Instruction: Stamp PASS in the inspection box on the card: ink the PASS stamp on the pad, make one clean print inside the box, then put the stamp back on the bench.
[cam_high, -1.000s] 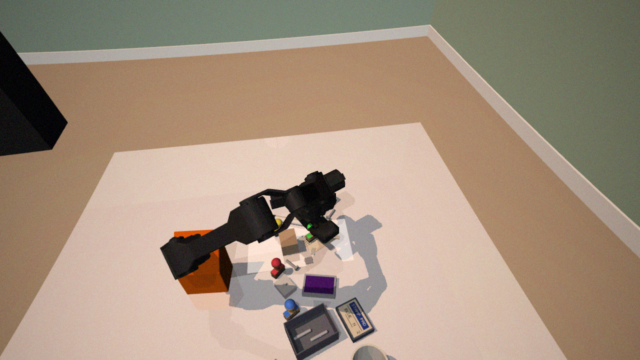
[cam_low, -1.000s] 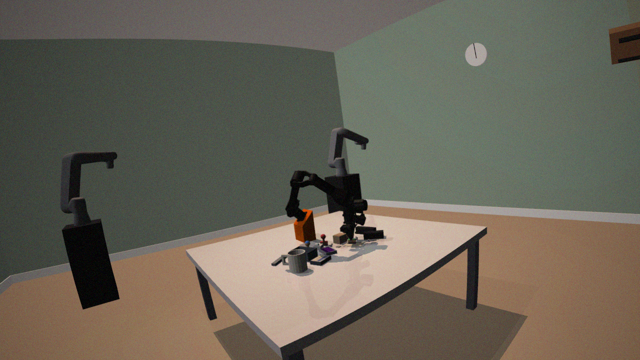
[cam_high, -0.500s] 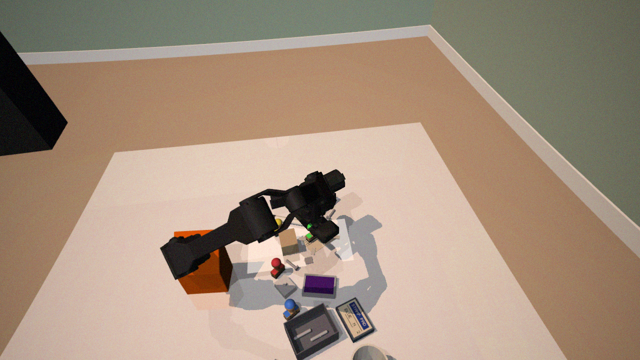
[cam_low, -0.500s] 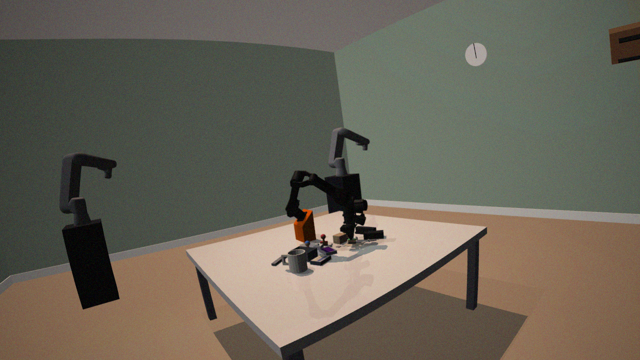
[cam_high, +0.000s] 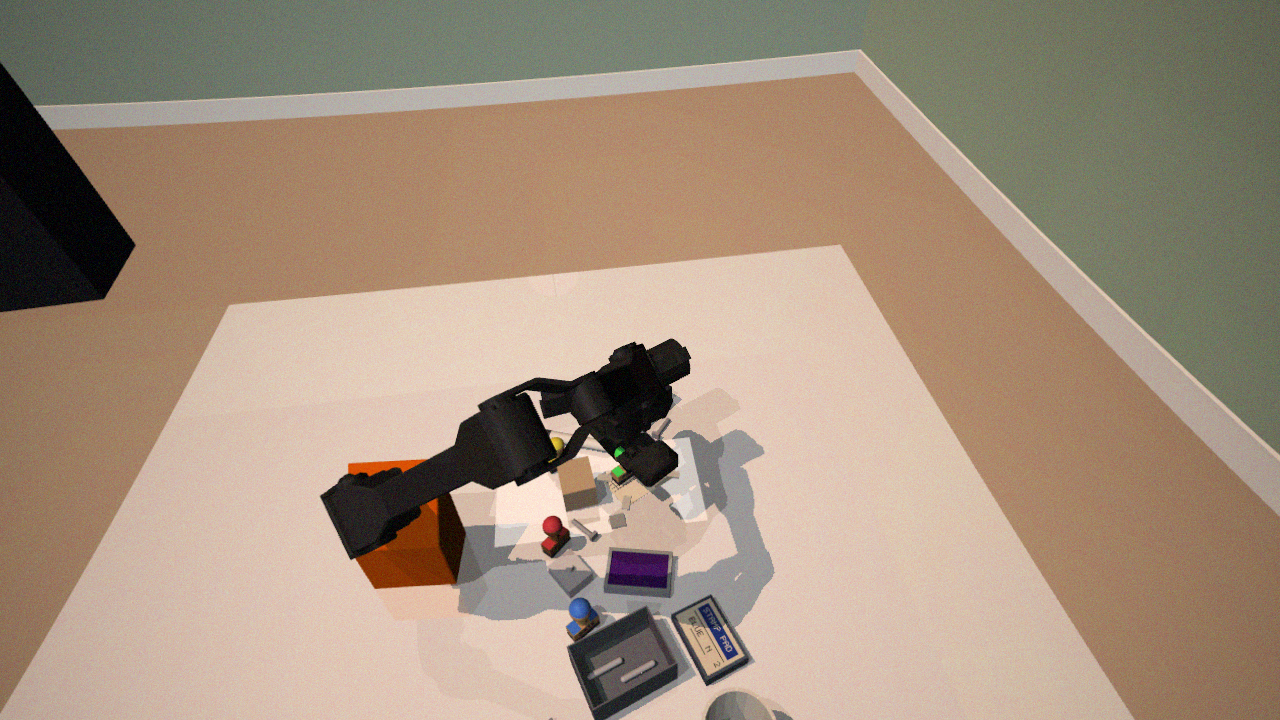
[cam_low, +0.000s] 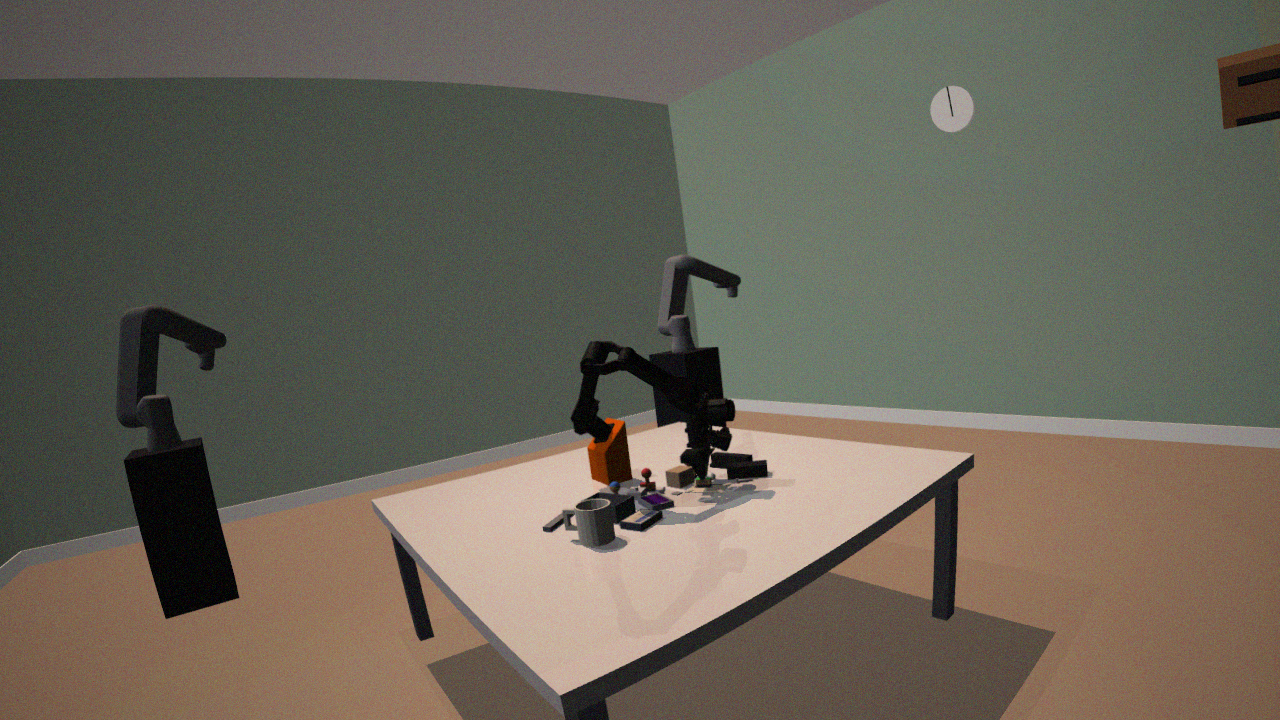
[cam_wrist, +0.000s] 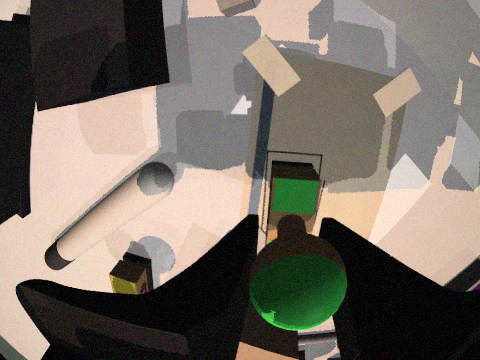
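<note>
My gripper tip is right at the green-knobbed PASS stamp. Round my gripper tip: tan block 8 cm behind, 1 cm to the right; then tan card 2 cm ahead, 1 cm to the right, 3 cm below; then yellow-knobbed stamp 10 cm behind, 5 cm to the left, 1 cm below.
</note>
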